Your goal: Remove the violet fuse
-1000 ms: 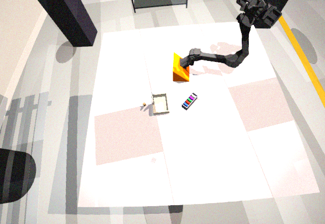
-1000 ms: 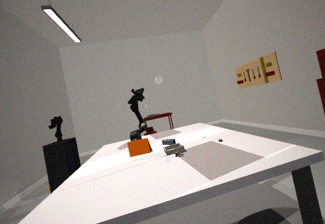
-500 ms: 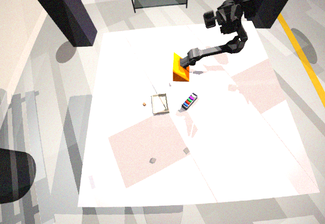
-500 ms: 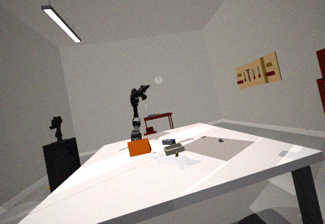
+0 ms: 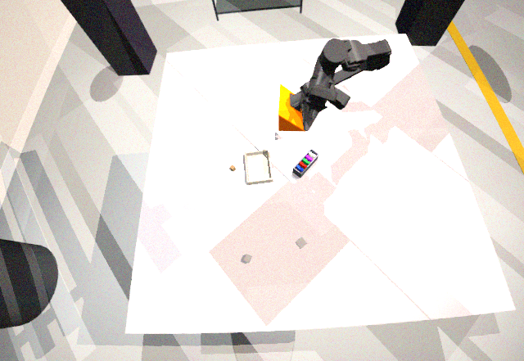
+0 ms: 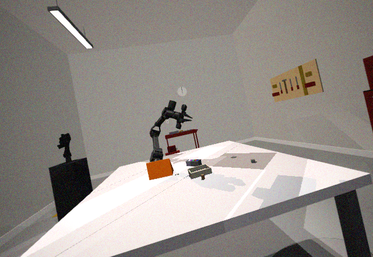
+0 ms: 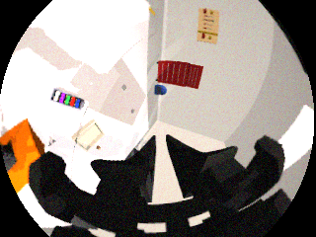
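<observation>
The violet fuse lies 7 cm behind my gripper tip, 4 cm to the left of it and 32 cm below it. Also, from my gripper tip: pale cube (31 cm ahead, 18 cm to the right, 34 cm below); then brown cube (3 cm behind, 26 cm to the right, 33 cm below); then tray (4 cm behind, 16 cm to the right, 34 cm below).
</observation>
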